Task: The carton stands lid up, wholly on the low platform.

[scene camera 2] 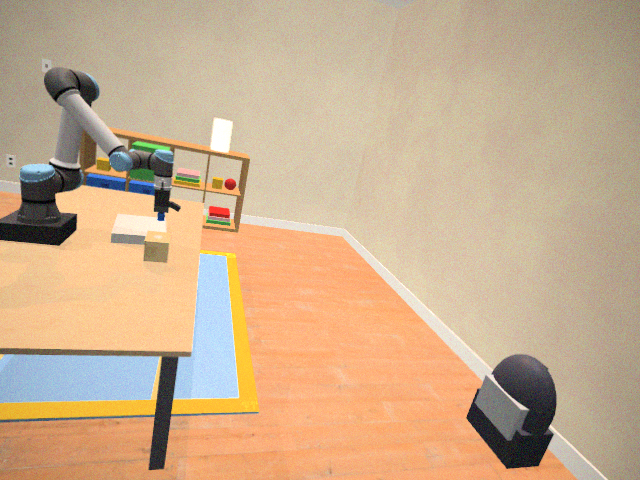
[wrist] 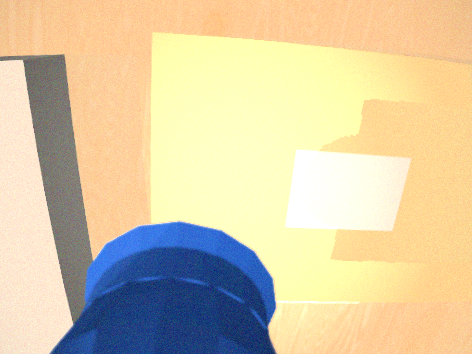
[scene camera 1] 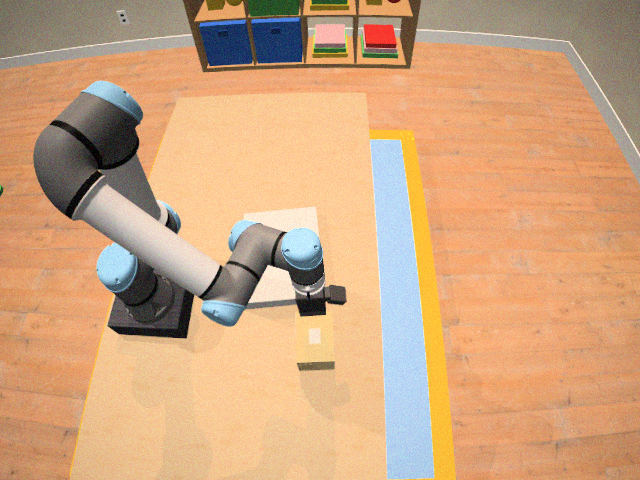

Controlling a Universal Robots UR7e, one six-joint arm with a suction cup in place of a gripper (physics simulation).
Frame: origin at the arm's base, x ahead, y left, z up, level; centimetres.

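Seen in the pictures: hand, tool point: (scene camera 2: 160,220) (wrist: 180,305); arm's base, link origin: (scene camera 2: 40,219) (scene camera 1: 151,299).
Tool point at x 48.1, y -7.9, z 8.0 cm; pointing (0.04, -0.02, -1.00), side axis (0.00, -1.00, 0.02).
Note:
Pixels of each thing's top centre, then the offset from my tool point to it. "*": a spot on its surface instead. Level surfaces: height alone.
- yellow-tan carton, top centre: (wrist: 348,194) (scene camera 1: 314,336) (scene camera 2: 158,236) dy -5.4, dx -0.4, dz -6.4 cm
- white patch, surface spot: (wrist: 347,190) (scene camera 1: 315,335) * dy -5.4, dx -0.2, dz -6.4 cm
- low white platform, top centre: (scene camera 1: 281,251) (scene camera 2: 141,224) dy +23.6, dx -9.3, dz -11.1 cm
- wooden table, surface height: dz -15.9 cm
The yellow-tan carton (scene camera 1: 315,352) (scene camera 2: 156,249) (wrist: 225,125) stands on the table beside the low platform, with a white patch (scene camera 1: 314,335) (wrist: 347,190) on its upward face. The low white platform (scene camera 1: 281,218) (scene camera 2: 134,225) (wrist: 15,200) has grey sides; a strip of table shows between it and the carton in the wrist view. My gripper (scene camera 1: 312,306) (scene camera 2: 161,217) (wrist: 180,260), a blue suction cup, is open and holds nothing. It points down above the carton's level, near its platform side, off to one side of the white patch. The cup is hidden by its black mount in scene camera 1.
The arm's black base (scene camera 1: 149,328) (scene camera 2: 38,232) stands on the wooden table (scene camera 1: 268,139) (scene camera 2: 103,310), left of the platform. The arm covers part of the platform in scene camera 1. A shelf unit (scene camera 1: 305,65) (scene camera 2: 242,193) stands beyond the table.

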